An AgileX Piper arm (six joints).
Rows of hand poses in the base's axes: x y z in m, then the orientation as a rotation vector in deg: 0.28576 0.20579 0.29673 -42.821 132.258 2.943; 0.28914 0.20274 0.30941 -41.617 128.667 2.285; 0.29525 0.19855 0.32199 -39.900 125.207 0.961; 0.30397 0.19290 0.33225 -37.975 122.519 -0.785; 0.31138 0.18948 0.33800 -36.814 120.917 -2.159; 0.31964 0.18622 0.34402 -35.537 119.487 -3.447; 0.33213 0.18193 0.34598 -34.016 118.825 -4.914; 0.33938 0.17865 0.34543 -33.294 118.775 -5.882; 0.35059 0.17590 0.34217 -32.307 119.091 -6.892; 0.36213 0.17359 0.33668 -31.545 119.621 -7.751; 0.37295 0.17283 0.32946 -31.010 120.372 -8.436; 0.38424 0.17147 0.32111 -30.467 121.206 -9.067; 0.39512 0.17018 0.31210 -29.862 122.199 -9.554; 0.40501 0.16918 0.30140 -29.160 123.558 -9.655; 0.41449 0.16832 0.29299 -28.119 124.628 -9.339; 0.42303 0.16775 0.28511 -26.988 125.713 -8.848; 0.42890 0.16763 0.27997 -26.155 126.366 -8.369; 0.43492 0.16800 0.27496 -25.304 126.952 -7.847; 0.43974 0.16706 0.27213 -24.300 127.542 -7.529; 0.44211 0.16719 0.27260 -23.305 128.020 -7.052; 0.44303 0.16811 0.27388 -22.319 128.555 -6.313; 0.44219 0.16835 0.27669 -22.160 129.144 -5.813
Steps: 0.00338 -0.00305 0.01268 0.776 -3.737 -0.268; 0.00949 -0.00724 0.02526 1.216 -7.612 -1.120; 0.01821 -0.01289 0.03552 1.230 -10.896 -2.428; 0.02562 -0.01631 0.04127 0.987 -12.925 -3.327; 0.03388 -0.01957 0.04729 0.795 -14.785 -4.333; 0.04637 -0.02386 0.04925 0.379 -15.993 -5.740; 0.05362 -0.02714 0.04870 -0.079 -16.366 -6.543; 0.06483 -0.02989 0.04544 -0.559 -16.438 -7.627; 0.07637 -0.03220 0.03995 -1.049 -16.230 -8.541; 0.08719 -0.03296 0.03273 -1.534 -15.735 -9.277; 0.09848 -0.03432 0.02438 -1.993 -15.147 -10.014; 0.10936 -0.03561 0.01537 -2.359 -14.384 -10.782; 0.11925 -0.03661 0.00467 -2.484 -13.210 -11.573; 0.12873 -0.03747 -0.00374 -2.135 -12.277 -12.438; 0.13727 -0.03804 -0.01162 -1.639 -11.302 -13.317; 0.14314 -0.03816 -0.01676 -1.160 -10.695 -13.904; 0.14916 -0.03779 -0.02177 -0.634 -10.140 -14.478; 0.15398 -0.03873 -0.02460 -0.211 -9.633 -15.221; 0.15635 -0.03860 -0.02413 0.345 -9.195 -15.892; 0.15727 -0.03768 -0.02285 1.073 -8.642 -16.492; 0.15643 -0.03744 -0.02004 1.349 -7.994 -16.559
